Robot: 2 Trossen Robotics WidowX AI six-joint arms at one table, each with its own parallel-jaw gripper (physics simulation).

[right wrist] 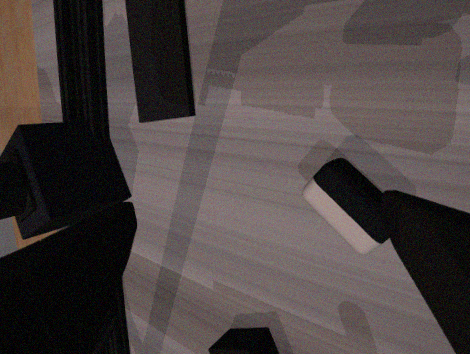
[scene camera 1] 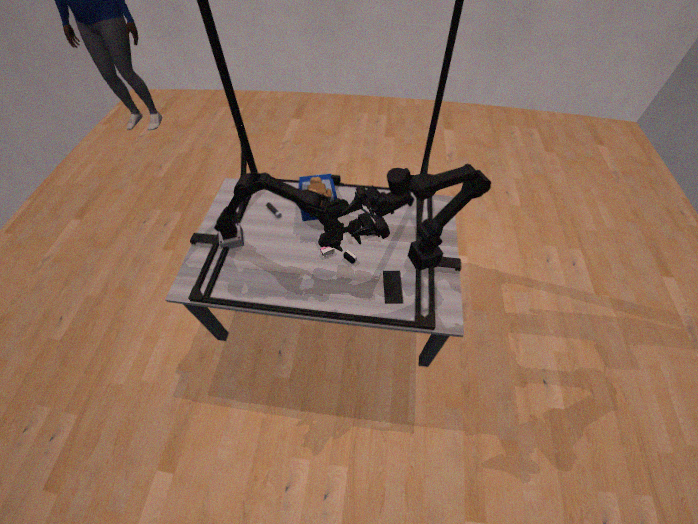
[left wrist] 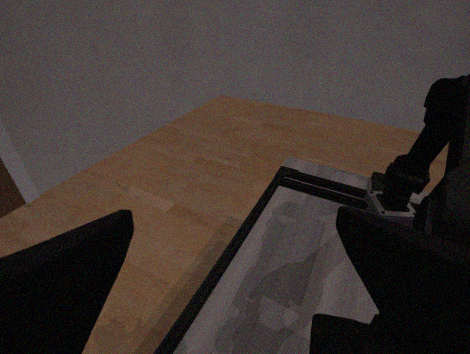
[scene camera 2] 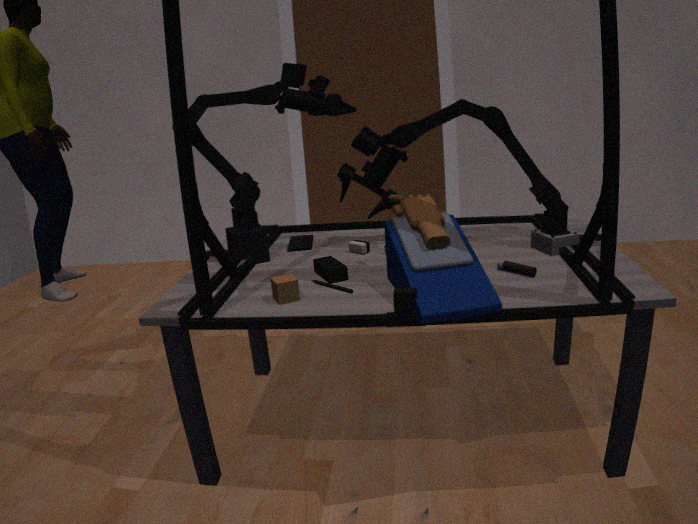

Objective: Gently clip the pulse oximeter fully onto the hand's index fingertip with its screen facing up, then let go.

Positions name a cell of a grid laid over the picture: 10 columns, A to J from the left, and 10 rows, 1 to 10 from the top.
My left gripper (scene camera 1: E5) is open, holding nothing. A tan cube (scene camera 2: E6) rests on the table. I also see my right gripper (scene camera 2: F5).
My left gripper is seen too in the left wrist view (left wrist: F7) and in scene camera 2 (scene camera 2: F3). My right gripper shows as well in the right wrist view (right wrist: F6) and in scene camera 1 (scene camera 1: F5). The right wrist view misses the tan cube: it is out of frame. The left wrist view does not show the tan cube: it is out of frame.
